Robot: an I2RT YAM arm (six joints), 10 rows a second.
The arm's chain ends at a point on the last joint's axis. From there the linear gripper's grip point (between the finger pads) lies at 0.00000 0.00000 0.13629 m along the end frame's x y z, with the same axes.
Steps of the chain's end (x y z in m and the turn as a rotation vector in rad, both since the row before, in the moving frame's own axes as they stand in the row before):
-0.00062, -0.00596, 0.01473, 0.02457, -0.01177, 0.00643
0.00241, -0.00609, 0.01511, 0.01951, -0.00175, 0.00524
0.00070, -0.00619, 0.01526, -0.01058, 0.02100, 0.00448
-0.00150, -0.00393, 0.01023, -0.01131, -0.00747, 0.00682
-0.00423, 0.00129, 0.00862, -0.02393, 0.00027, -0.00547
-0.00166, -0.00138, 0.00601, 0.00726, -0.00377, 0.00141
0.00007, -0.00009, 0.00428, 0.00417, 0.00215, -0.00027
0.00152, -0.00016, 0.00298, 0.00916, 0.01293, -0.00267
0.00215, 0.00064, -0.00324, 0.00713, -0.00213, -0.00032
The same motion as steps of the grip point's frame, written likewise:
-0.00221, -0.00931, 0.01468, 0.02457, -0.01177, 0.00643
0.00218, -0.00875, 0.01508, 0.01951, -0.00175, 0.00524
0.00356, -0.00474, 0.01522, -0.01058, 0.02100, 0.00448
-0.00252, -0.00239, 0.01022, -0.01131, -0.00747, 0.00682
-0.00418, 0.00455, 0.00858, -0.02393, 0.00027, -0.00547
-0.00217, -0.00237, 0.00601, 0.00726, -0.00377, 0.00141
0.00036, -0.00066, 0.00428, 0.00417, 0.00215, -0.00027
0.00328, -0.00141, 0.00296, 0.00916, 0.01293, -0.00267
0.00186, -0.00033, -0.00324, 0.00713, -0.00213, -0.00032

